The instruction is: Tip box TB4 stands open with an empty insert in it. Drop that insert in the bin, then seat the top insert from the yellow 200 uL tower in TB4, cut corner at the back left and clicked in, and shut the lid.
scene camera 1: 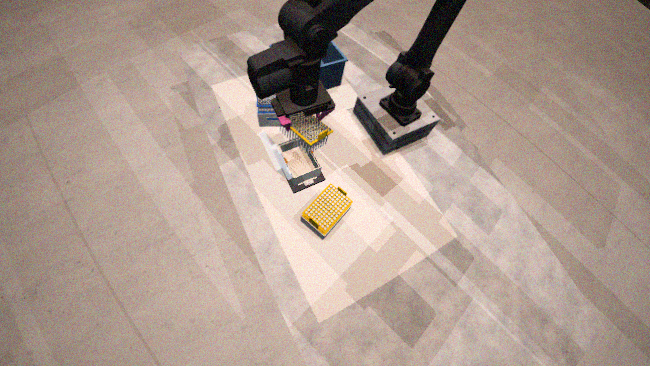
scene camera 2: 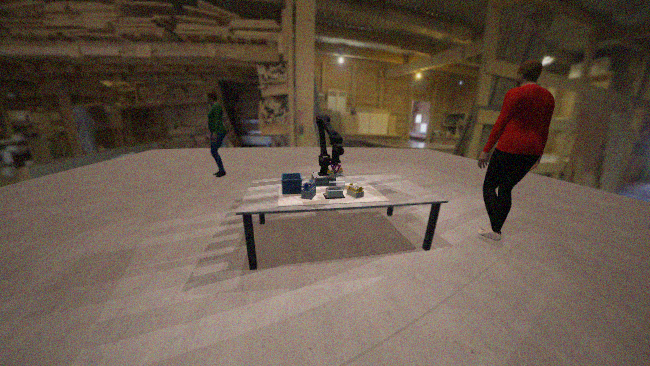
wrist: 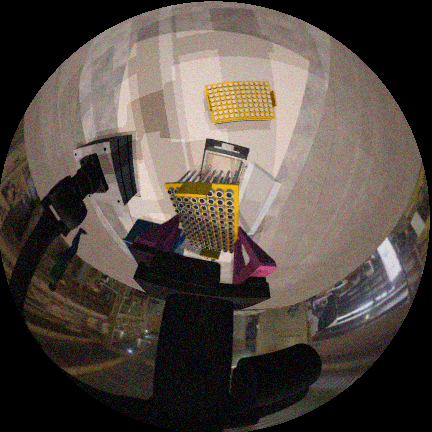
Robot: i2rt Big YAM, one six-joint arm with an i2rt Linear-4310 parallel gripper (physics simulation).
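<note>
My gripper [scene camera 1: 306,120] [wrist: 208,222], with magenta fingers, is shut on a yellow insert [scene camera 1: 312,131] [wrist: 207,210] filled with tips. The insert is in the air with its tips hanging down, above and toward the back of TB4 in the scene camera 1 view. Box TB4 [scene camera 1: 306,178] [scene camera 2: 334,192] stands open, with no insert visible in its opening. Its pale lid [scene camera 1: 274,153] [wrist: 258,196] is raised at one side. The yellow tower [scene camera 1: 327,209] [scene camera 2: 355,192] [wrist: 241,101] stands in front of TB4. The blue bin [scene camera 1: 334,76] [scene camera 2: 291,184] stands behind; its inside is mostly hidden.
A blue tip tower [scene camera 1: 269,120] [scene camera 2: 308,192] stands beside the bin, partly hidden by the arm. The arm's grey base [scene camera 1: 385,131] [wrist: 120,167] stands right of TB4 in the scene camera 1 view. Two people, in green [scene camera 2: 216,120] and red [scene camera 2: 522,120], are beyond the table [scene camera 2: 410,204].
</note>
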